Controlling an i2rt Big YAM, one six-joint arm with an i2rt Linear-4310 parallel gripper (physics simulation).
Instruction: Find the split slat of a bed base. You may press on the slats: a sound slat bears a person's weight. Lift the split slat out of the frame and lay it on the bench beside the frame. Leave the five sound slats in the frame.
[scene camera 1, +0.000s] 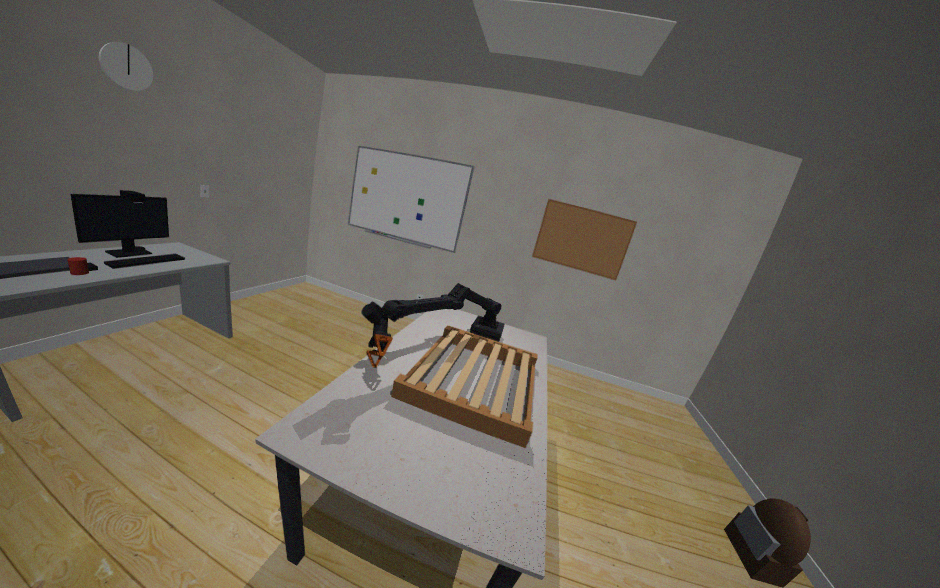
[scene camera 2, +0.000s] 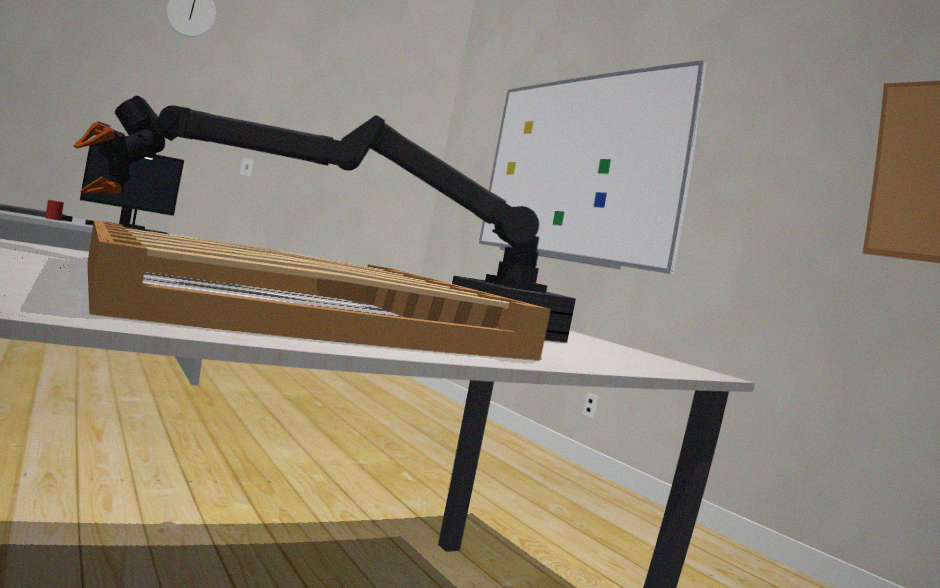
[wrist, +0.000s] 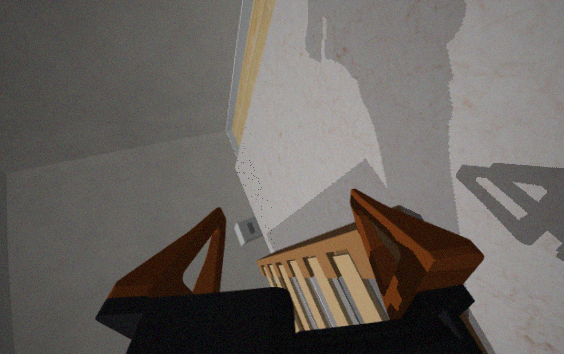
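Note:
The brown bed frame (scene camera 1: 457, 416) (scene camera 2: 311, 323) (wrist: 320, 245) stands on the bench (scene camera 1: 415, 471) (scene camera 2: 637, 360) (wrist: 310, 125). Several pale slats lie side by side across it, among them the leftmost slat (scene camera 1: 433, 357) and the rightmost slat (scene camera 1: 521, 388) in the first scene view. All look seated and straight; no split can be made out. My gripper (scene camera 1: 379, 352) (scene camera 2: 78, 169) (wrist: 285, 204) is open and empty, with orange fingers. It hangs above the bench, to the left of the frame in the first scene view, apart from the slats.
The arm's black base (scene camera 1: 487, 328) (scene camera 2: 533, 298) stands at the frame's far end. Shadows of the arm fall on the bench left of the frame. A desk (scene camera 1: 207, 294) with a monitor (scene camera 1: 121, 218) and a red mug (scene camera 1: 77, 266) stands away to the left.

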